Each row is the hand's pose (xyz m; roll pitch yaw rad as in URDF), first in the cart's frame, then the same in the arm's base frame.
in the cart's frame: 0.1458 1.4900 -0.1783 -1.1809 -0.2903 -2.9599
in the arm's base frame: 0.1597 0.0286 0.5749 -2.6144 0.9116 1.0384
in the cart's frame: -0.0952 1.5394 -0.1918 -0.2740 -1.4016 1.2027
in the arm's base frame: 0.3364 0.1510 0.4545 -3.0588 -0.0120 2.2638
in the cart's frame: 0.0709 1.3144 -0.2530 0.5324 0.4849 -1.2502
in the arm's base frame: 0.1836 -0.0864 0.4068 2.4993 0.3767 -1.7886
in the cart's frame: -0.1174 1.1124 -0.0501 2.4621 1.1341 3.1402
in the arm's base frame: 0.0783 0.0348 0.1041 0.1638 0.1465 -0.4933
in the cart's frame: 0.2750 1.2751 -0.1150 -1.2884 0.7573 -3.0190
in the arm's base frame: -0.0506 -0.0973 0.4922 2.6657 0.4562 -0.2558
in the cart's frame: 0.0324 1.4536 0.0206 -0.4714 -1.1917 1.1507
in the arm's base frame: 0.0795 0.2025 0.4443 2.9830 -0.2148 2.2079
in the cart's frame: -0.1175 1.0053 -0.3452 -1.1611 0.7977 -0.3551
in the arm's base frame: 0.2338 -0.2356 0.0681 0.2412 -0.3648 -1.5880
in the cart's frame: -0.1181 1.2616 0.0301 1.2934 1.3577 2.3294
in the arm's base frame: 0.0859 0.1728 0.2020 -0.2272 -0.1608 -0.6031
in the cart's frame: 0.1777 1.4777 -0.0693 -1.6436 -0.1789 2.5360
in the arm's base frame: 0.0614 0.0867 0.5709 2.9452 0.1463 0.9133
